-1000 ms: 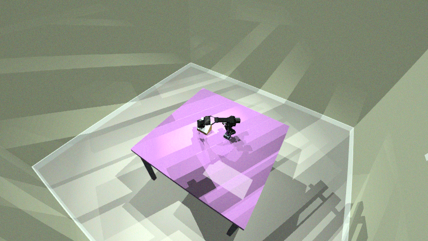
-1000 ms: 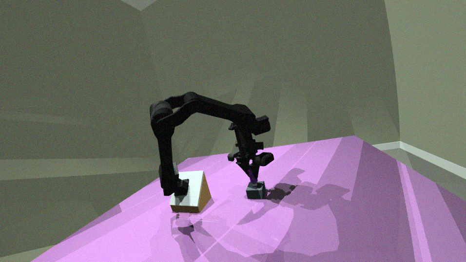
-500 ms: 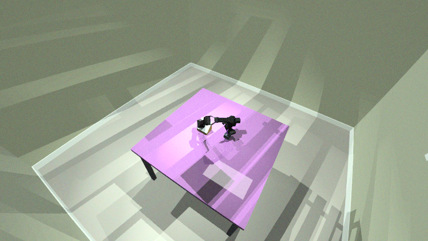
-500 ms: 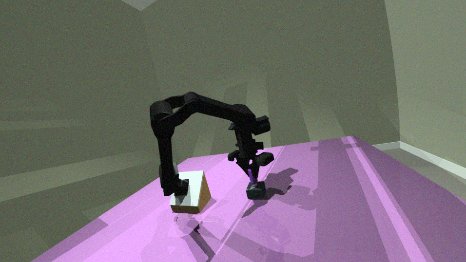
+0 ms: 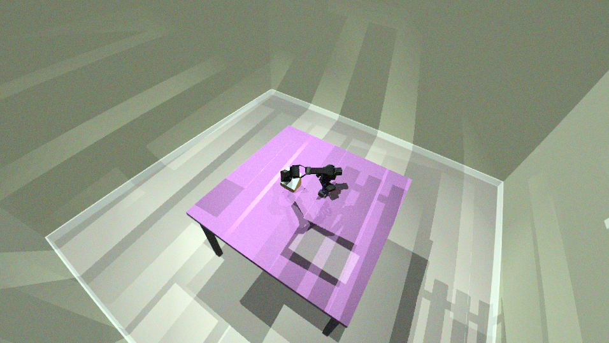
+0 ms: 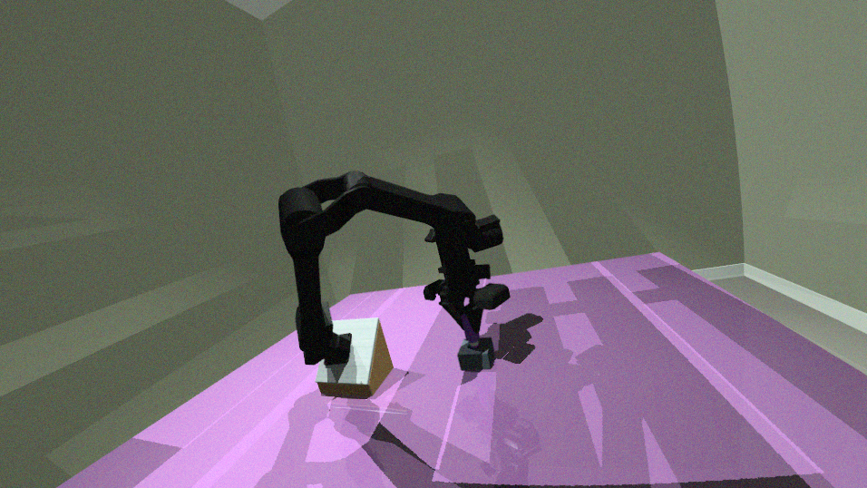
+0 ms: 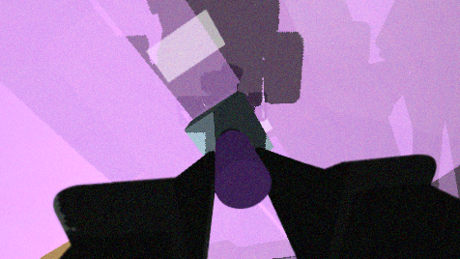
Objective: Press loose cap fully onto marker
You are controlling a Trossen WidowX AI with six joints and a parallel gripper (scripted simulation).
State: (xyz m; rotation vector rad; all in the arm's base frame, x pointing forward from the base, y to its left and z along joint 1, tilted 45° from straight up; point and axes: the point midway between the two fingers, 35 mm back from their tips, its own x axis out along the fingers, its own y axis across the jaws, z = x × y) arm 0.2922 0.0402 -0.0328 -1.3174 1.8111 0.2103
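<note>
The purple cap lies 1 cm above my gripper tip. Also, from my gripper tip: dark grey-green holder block (5 cm below).
</note>
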